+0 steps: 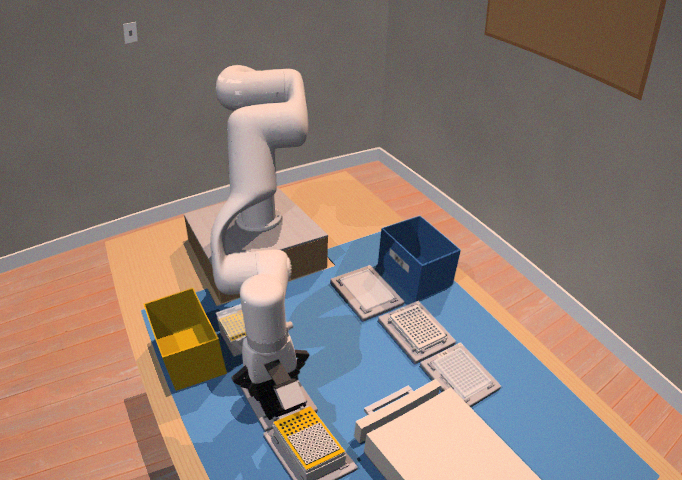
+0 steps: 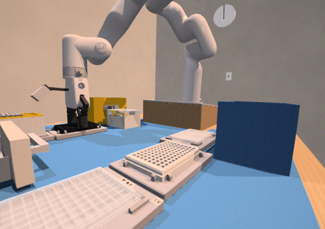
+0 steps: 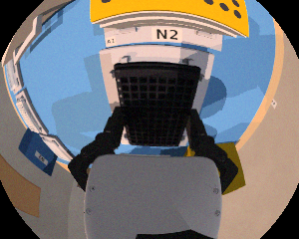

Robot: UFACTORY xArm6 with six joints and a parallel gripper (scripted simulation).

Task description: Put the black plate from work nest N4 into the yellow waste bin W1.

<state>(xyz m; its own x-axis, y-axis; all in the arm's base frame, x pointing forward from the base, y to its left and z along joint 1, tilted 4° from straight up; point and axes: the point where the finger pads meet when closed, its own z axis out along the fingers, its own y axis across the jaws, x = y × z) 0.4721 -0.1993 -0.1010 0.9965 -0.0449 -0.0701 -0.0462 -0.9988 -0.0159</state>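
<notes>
Right now the grey work nest is 3 cm below my hand. Also, from my hand: tip box 18 cm behind, 3 cm to the left, 1 cm above; then black plate 1 cm below; then yellow-topped rack 16 cm ahead, 2 cm to the right, 2 cm above.
</notes>
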